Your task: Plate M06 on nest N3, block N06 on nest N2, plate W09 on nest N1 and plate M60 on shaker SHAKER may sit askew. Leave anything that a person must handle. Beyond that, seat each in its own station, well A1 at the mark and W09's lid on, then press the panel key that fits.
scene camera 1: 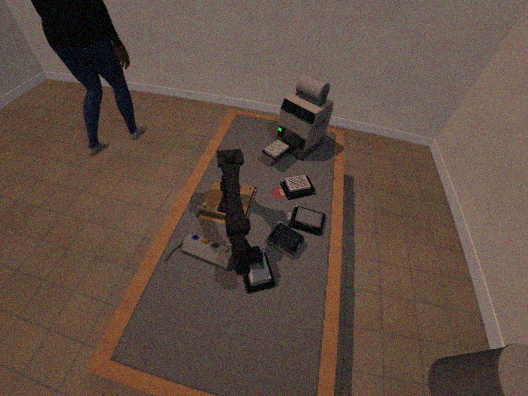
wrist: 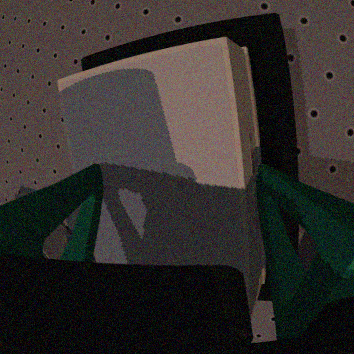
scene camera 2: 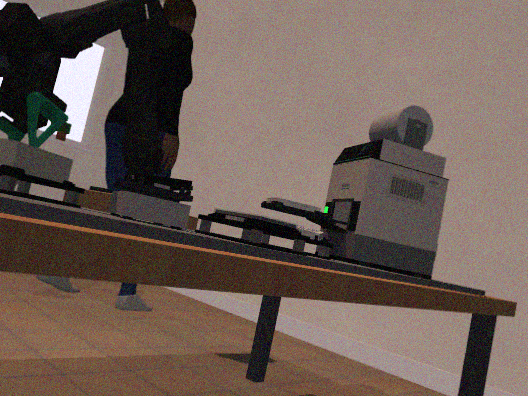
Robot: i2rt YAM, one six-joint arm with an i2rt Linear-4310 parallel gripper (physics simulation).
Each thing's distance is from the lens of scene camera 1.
button box (scene camera 1: 221,256): 1.05 m
